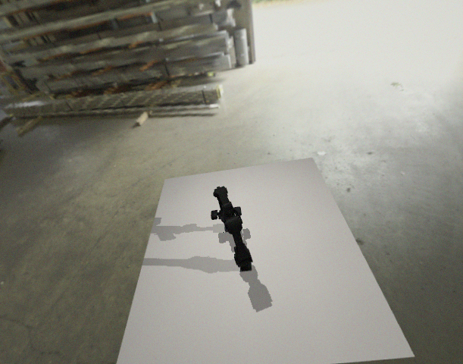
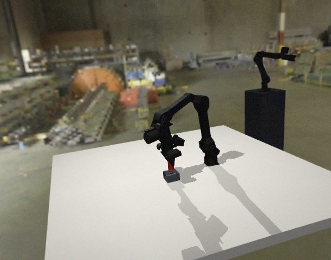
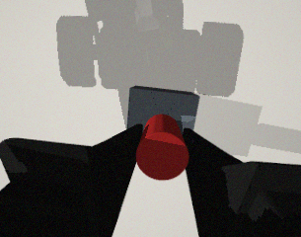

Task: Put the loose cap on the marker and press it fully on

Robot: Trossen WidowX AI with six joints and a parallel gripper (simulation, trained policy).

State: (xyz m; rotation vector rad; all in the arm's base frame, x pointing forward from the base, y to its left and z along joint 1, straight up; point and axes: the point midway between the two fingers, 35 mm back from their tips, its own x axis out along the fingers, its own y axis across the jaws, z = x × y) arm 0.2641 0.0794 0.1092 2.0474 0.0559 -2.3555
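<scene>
Right now my gripper tip is 1 cm short of the red cap. The rest, counted from my gripper tip: holder block: 6 cm below, 1 cm ahead.
</scene>
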